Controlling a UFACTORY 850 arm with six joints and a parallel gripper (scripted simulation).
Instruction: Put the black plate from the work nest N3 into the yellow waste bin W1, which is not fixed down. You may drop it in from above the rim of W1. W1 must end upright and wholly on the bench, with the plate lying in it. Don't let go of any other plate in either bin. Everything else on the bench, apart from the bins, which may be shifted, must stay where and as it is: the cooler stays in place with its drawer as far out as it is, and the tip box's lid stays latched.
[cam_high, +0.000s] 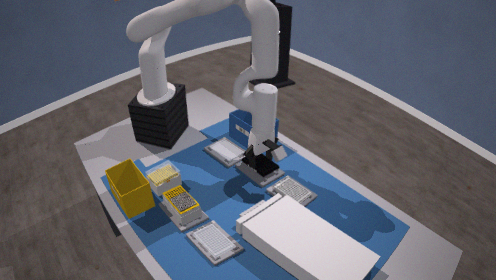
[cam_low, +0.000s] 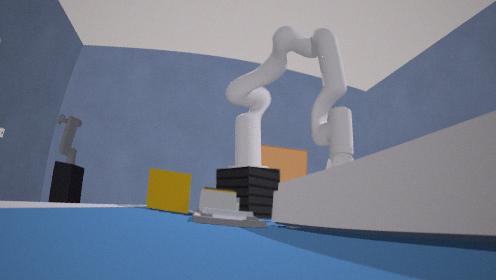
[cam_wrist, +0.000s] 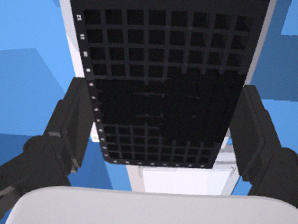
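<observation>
The grey nest lies 50 mm below my hand. The rest, counted from my hand: yellow-rimmed tip box 380 mm to the right, 50 mm ahead; then blue bin 200 mm behind, 100 mm to the left, 10 mm below; then black plate 10 mm below.
</observation>
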